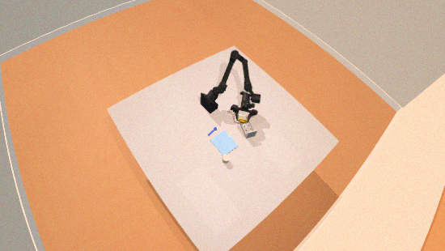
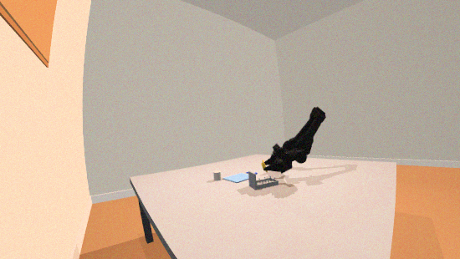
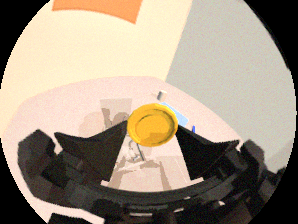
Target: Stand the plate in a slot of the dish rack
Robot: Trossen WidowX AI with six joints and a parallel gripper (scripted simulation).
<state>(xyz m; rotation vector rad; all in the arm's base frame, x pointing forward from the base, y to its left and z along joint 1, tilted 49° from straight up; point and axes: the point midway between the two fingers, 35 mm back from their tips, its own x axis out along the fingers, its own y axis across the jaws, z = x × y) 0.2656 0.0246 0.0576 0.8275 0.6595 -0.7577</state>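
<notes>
The grey dish rack lies 6 cm below my gripper tip, 4 cm ahead of it and 3 cm to the left of it. The rest, counted from my gripper tip: cup 26 cm to the right, 9 cm ahead, 6 cm below; then plate 1 cm to the left; then blue utensil 16 cm to the right, 12 cm behind, 8 cm below.
</notes>
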